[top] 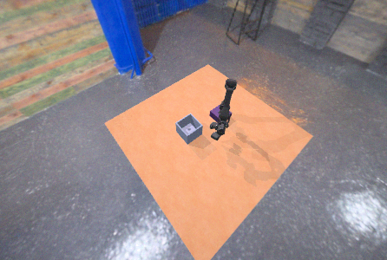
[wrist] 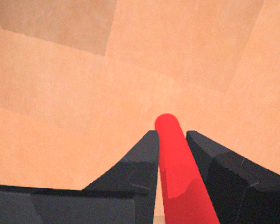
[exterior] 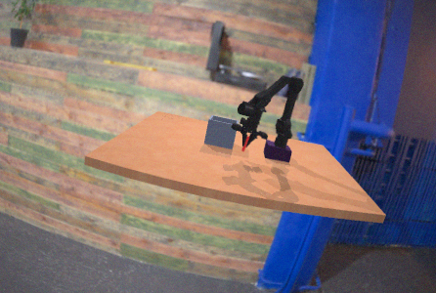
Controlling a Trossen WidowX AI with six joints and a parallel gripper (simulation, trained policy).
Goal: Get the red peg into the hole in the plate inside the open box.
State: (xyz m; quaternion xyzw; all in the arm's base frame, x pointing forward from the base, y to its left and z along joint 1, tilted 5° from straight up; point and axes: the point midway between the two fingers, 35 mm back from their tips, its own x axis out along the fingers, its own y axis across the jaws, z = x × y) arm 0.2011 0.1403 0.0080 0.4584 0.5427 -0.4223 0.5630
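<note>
Right now my gripper tip is 21 cm to the left of the pale plate, 13 cm short of it and 1 cm above it. Also, from my gripper tip: red peg 2 cm above.
</note>
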